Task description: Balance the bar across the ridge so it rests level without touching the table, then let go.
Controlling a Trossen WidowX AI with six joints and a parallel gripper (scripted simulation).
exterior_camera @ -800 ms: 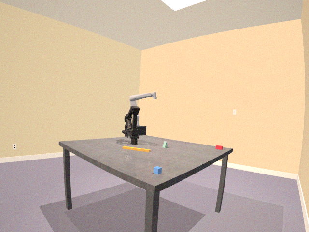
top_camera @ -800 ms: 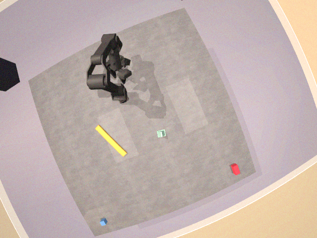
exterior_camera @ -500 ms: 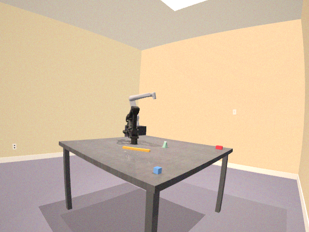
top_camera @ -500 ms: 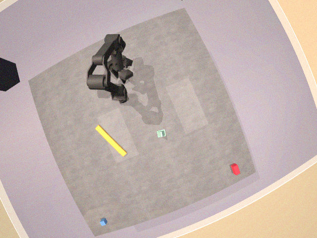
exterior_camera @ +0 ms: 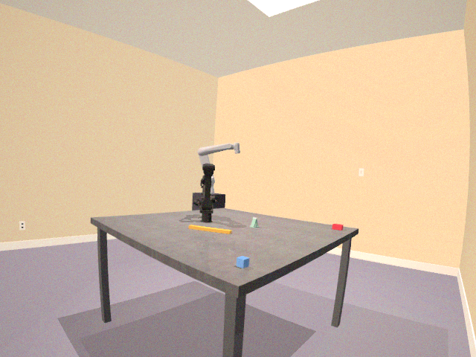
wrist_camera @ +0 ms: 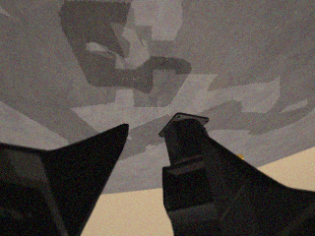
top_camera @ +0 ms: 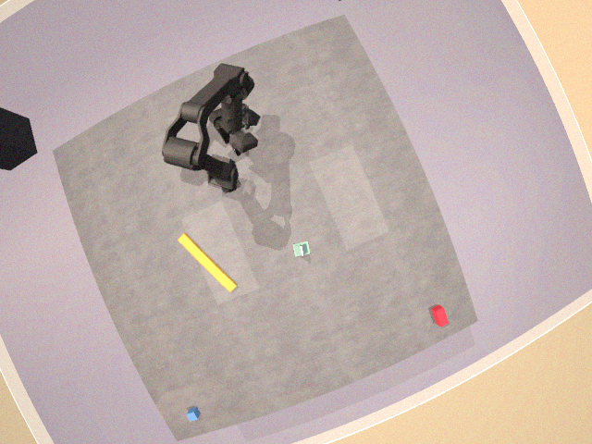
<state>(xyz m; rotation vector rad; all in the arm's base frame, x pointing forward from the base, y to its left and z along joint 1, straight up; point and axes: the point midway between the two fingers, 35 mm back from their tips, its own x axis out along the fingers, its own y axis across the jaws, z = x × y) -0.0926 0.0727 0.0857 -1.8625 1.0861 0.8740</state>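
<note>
The orange bar is 30 cm ahead of my gripper tip, 24 cm to the right of it and 5 cm below it. From my gripper tip the other things lie so: small blue cube: 82 cm ahead, 56 cm to the right, 4 cm below; then red block: 82 cm ahead, 44 cm to the left, 4 cm below.
</note>
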